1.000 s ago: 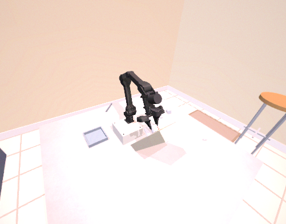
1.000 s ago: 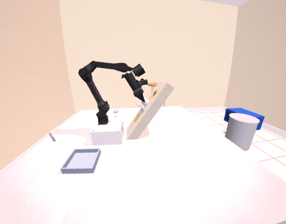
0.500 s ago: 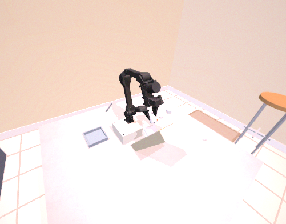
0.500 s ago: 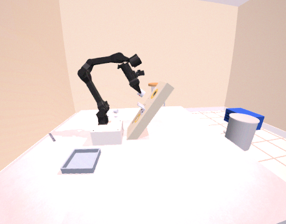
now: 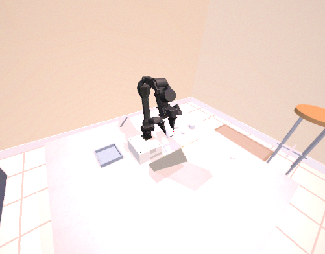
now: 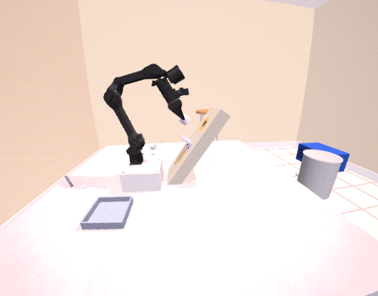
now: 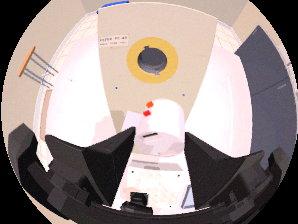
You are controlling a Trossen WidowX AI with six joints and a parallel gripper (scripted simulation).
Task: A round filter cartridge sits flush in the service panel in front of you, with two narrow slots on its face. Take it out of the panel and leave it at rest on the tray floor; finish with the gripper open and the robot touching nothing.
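Right now my gripper tip is 33 cm past the grey tray, 31 cm above it and 25 cm to the left of it. Also, from my gripper tip: round filter cartridge right at my gripper tip.
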